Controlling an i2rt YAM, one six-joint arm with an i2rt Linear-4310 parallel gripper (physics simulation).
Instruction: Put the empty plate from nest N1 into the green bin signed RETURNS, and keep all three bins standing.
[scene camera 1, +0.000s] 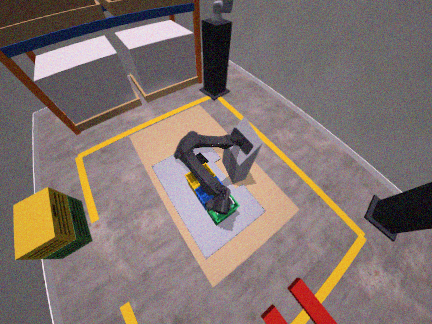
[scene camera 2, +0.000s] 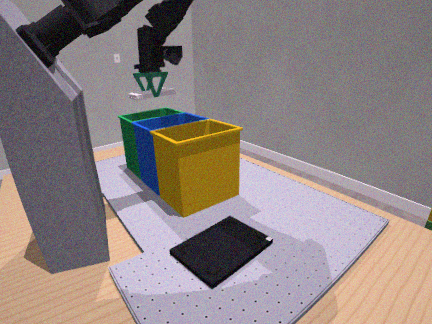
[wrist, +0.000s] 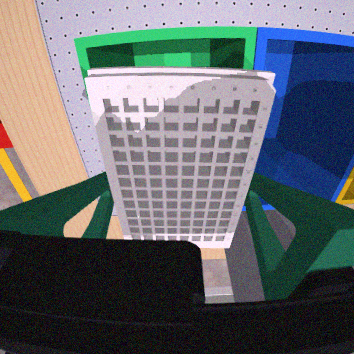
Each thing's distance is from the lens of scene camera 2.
my gripper (scene camera 2: 151, 96): 0.83 m
green bin (scene camera 2: 128, 134): 0.81 m
blue bin (scene camera 2: 144, 140): 0.69 m
The marked spots on the green bin and the blue bin are 0.13 m apart.
